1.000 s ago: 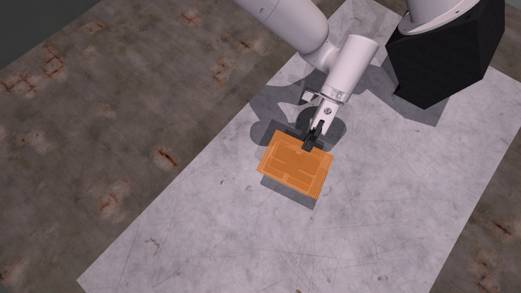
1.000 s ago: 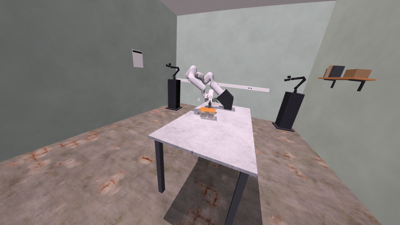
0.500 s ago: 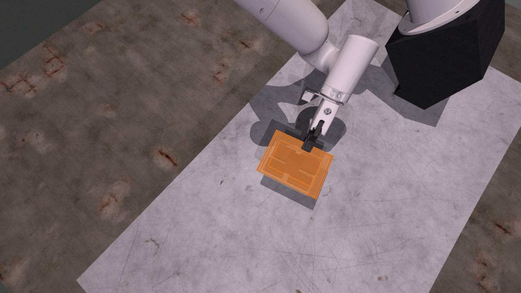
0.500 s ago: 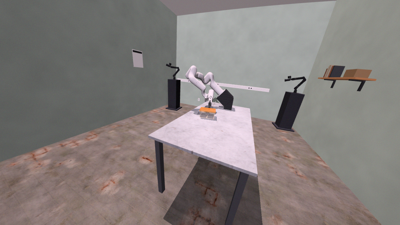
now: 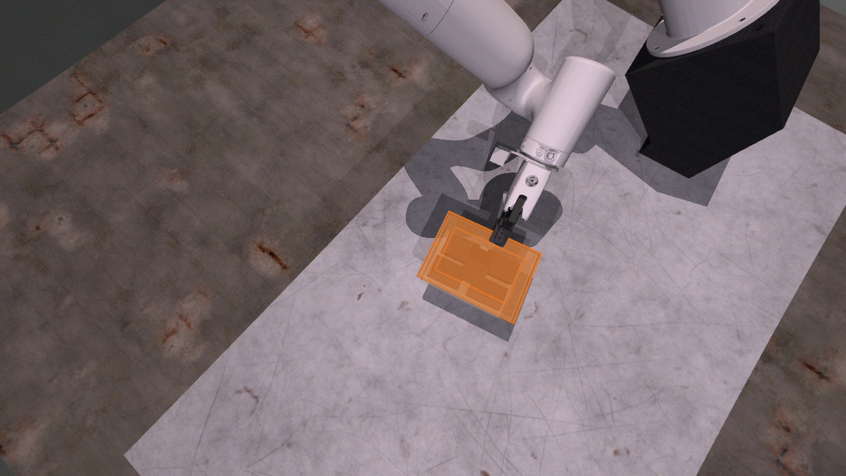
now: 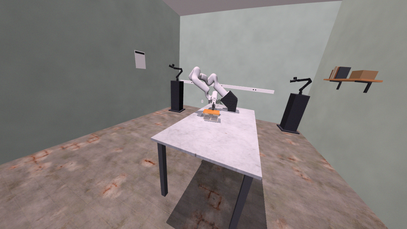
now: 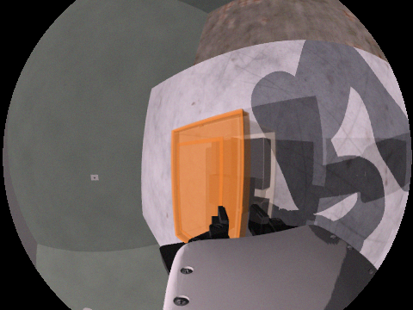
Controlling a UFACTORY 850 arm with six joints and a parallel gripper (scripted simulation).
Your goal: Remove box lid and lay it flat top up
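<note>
The orange lid lies 80 mm ahead of my hand and 10 mm below it. The rest, counted from my hand: box 80 mm ahead, 60 mm below.
</note>
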